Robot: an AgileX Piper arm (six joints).
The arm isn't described. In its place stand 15 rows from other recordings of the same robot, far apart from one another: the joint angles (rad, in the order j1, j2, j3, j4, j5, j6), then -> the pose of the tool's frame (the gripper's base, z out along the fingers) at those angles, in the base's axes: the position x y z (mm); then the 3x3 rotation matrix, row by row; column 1 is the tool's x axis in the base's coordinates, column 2 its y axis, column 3 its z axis.
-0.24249, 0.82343, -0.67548, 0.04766, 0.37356, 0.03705 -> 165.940 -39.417 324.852; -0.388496 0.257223 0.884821; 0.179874 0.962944 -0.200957; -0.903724 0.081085 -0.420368
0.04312, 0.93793, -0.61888, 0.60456, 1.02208, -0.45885 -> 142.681 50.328 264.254; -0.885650 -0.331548 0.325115; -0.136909 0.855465 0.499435; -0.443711 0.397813 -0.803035
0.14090, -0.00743, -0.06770, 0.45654, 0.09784, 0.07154 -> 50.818 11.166 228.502; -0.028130 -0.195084 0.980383; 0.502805 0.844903 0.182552; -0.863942 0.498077 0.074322
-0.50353, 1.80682, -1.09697, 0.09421, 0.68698, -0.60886 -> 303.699 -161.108 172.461; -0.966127 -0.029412 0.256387; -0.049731 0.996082 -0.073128; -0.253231 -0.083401 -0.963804
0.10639, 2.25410, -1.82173, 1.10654, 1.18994, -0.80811 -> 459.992 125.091 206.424; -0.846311 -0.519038 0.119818; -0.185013 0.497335 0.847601; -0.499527 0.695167 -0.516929
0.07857, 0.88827, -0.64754, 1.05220, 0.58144, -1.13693 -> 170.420 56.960 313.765; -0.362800 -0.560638 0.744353; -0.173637 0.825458 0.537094; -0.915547 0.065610 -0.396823
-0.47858, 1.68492, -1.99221, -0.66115, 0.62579, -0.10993 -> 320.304 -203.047 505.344; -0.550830 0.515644 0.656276; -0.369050 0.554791 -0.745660; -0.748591 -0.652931 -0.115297
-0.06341, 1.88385, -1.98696, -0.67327, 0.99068, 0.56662 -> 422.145 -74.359 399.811; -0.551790 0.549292 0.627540; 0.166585 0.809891 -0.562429; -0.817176 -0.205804 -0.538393
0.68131, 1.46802, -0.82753, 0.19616, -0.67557, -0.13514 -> 258.712 195.492 304.984; 0.077527 -0.532589 0.842816; 0.086758 0.845757 0.526467; -0.993208 0.032306 0.111776
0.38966, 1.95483, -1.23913, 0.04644, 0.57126, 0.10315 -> 360.263 150.414 155.959; -0.908246 -0.262090 0.326187; -0.219794 0.962155 0.161086; -0.356061 0.074612 -0.931479
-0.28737, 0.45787, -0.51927, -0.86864, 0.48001, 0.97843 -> 79.454 -56.937 326.447; -0.064477 0.617828 0.783666; 0.183542 0.779245 -0.599241; -0.980895 0.105198 -0.163640
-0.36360, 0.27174, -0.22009, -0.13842, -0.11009, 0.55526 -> 73.555 -26.513 279.993; 0.261653 0.257589 0.930154; 0.334390 0.879845 -0.337721; -0.905385 0.399400 0.144079
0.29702, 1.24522, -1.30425, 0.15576, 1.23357, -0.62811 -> 219.166 81.013 381.663; -0.515045 -0.758080 0.400054; -0.721294 0.635462 0.275543; -0.463103 -0.146639 -0.874090
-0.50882, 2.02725, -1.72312, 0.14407, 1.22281, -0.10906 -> 373.498 -194.277 237.615; -0.891729 0.414490 0.181709; 0.429802 0.901355 0.053185; -0.141740 0.125526 -0.981913
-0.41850, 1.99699, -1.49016, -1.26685, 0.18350, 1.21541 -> 422.585 -205.296 241.101; -0.442725 0.521601 0.729334; 0.146740 0.844572 -0.514942; -0.884569 -0.120956 -0.450453
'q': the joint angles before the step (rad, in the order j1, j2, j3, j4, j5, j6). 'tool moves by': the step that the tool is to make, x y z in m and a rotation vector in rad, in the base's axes. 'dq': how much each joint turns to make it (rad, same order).
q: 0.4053 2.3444 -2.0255 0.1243 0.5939 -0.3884
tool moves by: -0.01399 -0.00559 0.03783 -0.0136 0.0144 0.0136
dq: 0.0000 -0.0859 0.0045 -0.0092 0.1007 -0.0001
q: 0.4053 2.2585 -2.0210 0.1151 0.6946 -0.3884
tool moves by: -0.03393 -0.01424 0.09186 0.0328 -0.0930 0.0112
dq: 0.0000 -0.1946 0.0000 -0.0071 0.0968 -0.0001
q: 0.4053 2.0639 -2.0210 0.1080 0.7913 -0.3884
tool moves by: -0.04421 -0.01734 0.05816 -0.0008 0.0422 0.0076
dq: 0.0000 -0.1525 -0.0012 0.0041 0.1922 0.0201
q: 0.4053 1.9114 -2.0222 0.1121 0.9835 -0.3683
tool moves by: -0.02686 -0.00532 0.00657 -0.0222 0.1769 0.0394
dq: 0.0000 -0.0438 -0.0001 0.0557 0.2169 0.0029
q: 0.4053 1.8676 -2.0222 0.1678 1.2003 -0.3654
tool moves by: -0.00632 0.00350 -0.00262 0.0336 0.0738 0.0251
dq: 0.0000 -0.0012 0.0057 0.0642 0.0511 0.0000
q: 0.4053 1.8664 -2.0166 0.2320 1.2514 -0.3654
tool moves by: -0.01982 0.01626 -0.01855 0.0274 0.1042 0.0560
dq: 0.0431 -0.0370 0.1224 0.0693 -0.0019 0.0000
